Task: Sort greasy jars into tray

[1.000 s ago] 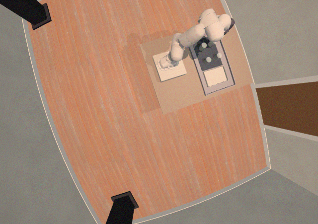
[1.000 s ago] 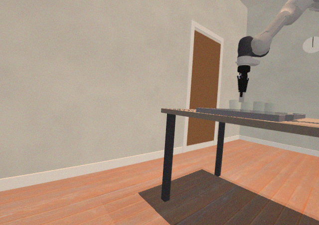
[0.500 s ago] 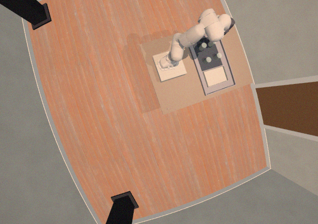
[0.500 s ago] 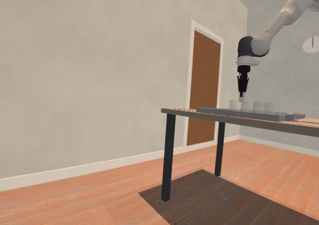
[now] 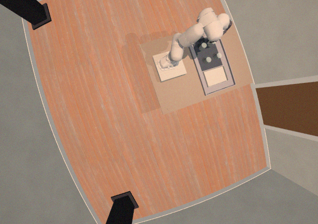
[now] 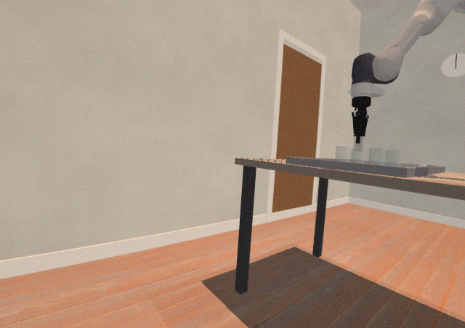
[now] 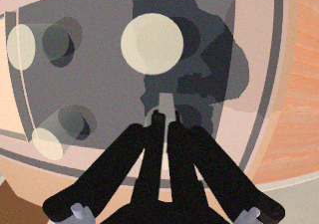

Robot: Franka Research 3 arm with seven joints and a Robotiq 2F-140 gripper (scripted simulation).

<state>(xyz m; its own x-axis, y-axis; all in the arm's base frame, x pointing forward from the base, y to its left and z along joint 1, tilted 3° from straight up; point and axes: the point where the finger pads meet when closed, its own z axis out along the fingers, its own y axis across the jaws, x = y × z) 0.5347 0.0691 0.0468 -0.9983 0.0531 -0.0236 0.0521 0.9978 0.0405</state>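
My gripper is now 20 mm past the grey drying mat, 100 mm to the left of it and 110 mm above it. The rest, counted from my hand: tray 30 mm behind, 420 mm to the right, 100 mm below.
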